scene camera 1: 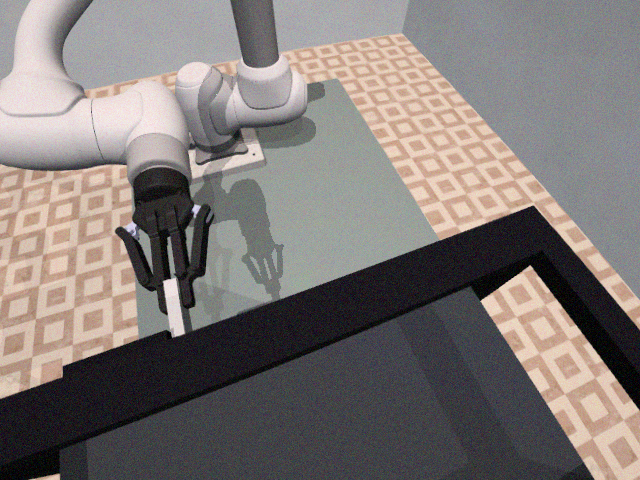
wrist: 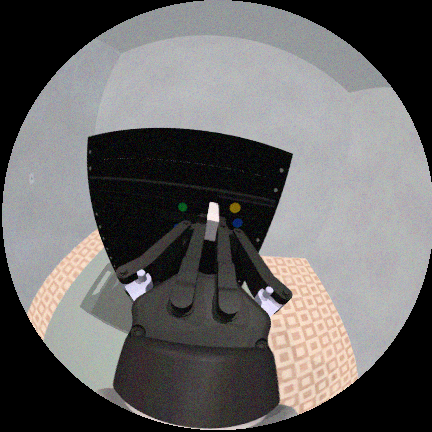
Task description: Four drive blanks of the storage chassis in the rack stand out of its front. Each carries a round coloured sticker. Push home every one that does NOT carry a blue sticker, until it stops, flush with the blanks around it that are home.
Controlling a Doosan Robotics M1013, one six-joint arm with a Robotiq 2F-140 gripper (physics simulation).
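Where they show: gripper, fingertip midpoint: [wrist: 212,210]; arm's base at its link origin: [scene camera 1: 218,140].
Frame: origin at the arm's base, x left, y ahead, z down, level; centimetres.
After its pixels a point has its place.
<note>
The black rack [scene camera 1: 361,294] @(x 12.1, y 84.7, z -54.7 cm) [wrist: 125,150] @(x 15.3, y 82.5, z -49.9 cm) faces my gripper. In the wrist view, a green sticker [wrist: 182,207] @(x 0.6, y 81.9, z -39.1 cm) shows left of the fingertips and a yellow sticker [wrist: 235,207] @(x -9.3, y 78.9, z -42.2 cm) to their right. A blue sticker [wrist: 237,222] @(x -10.4, y 79.0, z -39.3 cm) lies just below the yellow one. A sliver of another blue sticker [wrist: 176,227] shows below the green one, mostly hidden by a finger link. The blanks' outlines are too dark to tell how far each stands out. My gripper [scene camera 1: 175,304] [wrist: 212,210] @(x -5.5, y 79.4, z -40.7 cm) is shut and empty, its pale tip at the rack's front edge; contact is hidden.
In the scene view, a low black step [scene camera 1: 116,356] @(x -11.5, y 80.1, z -43.5 cm) stands out of the rack's front edge left of the gripper. The rack's grey top panel [scene camera 1: 258,413] @(x 1.4, y 89.5, z -43.7 cm) fills the foreground. The arm's white base plate [scene camera 1: 227,166] @(x 0.9, y 12.4, z 0.8 cm) is on the green mat [scene camera 1: 336,180] @(x 35.0, y 26.9, z 4.0 cm), with patterned floor around it.
</note>
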